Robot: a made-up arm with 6 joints. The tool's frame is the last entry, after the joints. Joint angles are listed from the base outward. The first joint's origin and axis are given. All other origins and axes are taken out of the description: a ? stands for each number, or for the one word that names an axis. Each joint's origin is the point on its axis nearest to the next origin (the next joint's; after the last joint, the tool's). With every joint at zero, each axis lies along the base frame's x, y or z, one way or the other. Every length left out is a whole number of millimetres.
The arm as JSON. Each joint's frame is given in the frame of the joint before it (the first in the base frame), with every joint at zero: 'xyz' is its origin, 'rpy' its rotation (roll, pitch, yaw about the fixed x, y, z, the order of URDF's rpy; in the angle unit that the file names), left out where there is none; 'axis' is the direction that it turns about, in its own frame. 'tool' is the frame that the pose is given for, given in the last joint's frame.
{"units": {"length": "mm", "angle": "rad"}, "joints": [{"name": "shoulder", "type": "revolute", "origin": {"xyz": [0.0, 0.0, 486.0]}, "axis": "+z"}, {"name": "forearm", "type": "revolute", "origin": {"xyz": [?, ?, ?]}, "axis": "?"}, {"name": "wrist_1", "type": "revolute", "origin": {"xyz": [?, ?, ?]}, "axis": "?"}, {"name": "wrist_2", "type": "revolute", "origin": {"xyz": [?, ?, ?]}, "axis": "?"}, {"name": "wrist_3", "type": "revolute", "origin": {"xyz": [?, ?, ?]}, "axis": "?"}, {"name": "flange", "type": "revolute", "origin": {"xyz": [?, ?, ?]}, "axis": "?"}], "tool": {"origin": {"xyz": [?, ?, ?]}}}
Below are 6 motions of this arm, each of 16 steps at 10 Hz.
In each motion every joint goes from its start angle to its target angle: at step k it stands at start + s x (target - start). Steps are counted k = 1, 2, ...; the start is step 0. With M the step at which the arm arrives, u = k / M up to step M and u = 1 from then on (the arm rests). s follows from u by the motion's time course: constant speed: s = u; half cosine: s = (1 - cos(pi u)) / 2; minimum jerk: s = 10 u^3 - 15 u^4 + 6 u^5.
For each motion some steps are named. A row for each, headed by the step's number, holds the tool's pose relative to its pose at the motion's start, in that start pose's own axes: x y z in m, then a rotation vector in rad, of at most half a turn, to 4 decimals.
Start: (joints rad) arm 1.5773 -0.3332 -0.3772 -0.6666 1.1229 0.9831
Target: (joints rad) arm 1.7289 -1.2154 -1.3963 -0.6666 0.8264 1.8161
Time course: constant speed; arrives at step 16
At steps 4, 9, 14, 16:
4: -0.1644 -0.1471 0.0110 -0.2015 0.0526 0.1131
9: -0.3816 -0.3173 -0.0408 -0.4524 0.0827 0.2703
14: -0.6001 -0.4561 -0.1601 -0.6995 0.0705 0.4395
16: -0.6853 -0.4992 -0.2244 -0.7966 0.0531 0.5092

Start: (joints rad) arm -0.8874 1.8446 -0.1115 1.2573 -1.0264 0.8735
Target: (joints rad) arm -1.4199 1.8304 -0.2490 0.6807 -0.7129 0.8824
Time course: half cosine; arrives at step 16
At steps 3, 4, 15, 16:
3: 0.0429 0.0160 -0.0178 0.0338 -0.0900 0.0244
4: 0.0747 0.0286 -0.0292 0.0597 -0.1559 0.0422
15: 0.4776 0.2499 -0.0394 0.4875 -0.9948 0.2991
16: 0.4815 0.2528 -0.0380 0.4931 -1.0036 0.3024

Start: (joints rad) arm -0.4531 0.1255 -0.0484 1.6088 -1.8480 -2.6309
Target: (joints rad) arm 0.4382 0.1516 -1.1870 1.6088 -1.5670 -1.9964
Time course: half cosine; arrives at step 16
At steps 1, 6, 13, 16:
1: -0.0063 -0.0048 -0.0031 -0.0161 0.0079 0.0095
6: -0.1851 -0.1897 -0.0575 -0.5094 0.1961 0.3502
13: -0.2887 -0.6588 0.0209 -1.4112 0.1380 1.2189
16: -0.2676 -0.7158 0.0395 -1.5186 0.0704 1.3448

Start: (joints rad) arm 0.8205 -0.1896 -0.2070 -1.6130 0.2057 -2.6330
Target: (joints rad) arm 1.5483 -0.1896 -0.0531 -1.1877 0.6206 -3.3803
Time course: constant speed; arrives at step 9
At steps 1, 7, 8, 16:
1: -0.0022 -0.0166 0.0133 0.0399 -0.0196 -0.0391
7: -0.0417 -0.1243 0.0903 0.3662 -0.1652 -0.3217
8: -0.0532 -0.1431 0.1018 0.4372 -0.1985 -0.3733
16: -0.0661 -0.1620 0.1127 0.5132 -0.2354 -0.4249

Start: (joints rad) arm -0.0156 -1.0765 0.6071 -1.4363 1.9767 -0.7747
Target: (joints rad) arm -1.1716 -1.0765 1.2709 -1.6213 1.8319 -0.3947
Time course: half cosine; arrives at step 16
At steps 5, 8, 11, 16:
5: -0.1962 0.1058 -0.0124 0.1359 0.1389 0.0609
8: -0.4736 0.2076 0.0624 0.2928 0.3517 0.1180
11: -0.7513 0.2509 0.2438 0.4247 0.6074 0.1640
16: -0.9431 0.2305 0.4593 0.5058 0.8407 0.2001

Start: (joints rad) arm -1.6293 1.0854 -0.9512 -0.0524 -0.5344 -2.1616
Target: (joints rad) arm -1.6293 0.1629 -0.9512 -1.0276 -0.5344 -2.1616
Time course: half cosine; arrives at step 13
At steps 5, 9, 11, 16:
5: -0.0378 -0.1686 0.1089 0.2371 0.3395 0.1244
9: 0.0156 -0.4014 0.2277 0.4697 0.9059 0.2011
11: 0.0552 -0.4726 0.2550 0.5148 1.1150 0.1962
16: 0.0713 -0.4969 0.2631 0.5262 1.1915 0.1900

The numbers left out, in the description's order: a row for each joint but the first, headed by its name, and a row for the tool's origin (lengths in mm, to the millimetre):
forearm: xyz 0.0 0.0 0.0, axis +y
wrist_1: xyz 0.0 0.0 968.0, axis -y
wrist_2: xyz 526.0 0.0 0.0, axis -x
wrist_3: xyz 0.0 -177.0 0.0, axis -y
flange: xyz 0.0 0.0 0.0, axis -x
tool: xyz 0.0 0.0 0.0

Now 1 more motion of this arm.
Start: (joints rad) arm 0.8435 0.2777 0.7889 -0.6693 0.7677 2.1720
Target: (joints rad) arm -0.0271 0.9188 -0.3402 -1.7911 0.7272 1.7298
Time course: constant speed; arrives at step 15
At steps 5, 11, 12, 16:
5: -0.2164 0.3163 -0.3261 -0.0799 0.4820 0.4890
11: -0.5719 0.3573 -0.7017 -0.1894 1.4267 0.6847
12: -0.6299 0.3382 -0.7430 -0.2134 1.6035 0.6655
16: -0.7855 0.2603 -0.8242 -0.3087 2.1366 0.5138

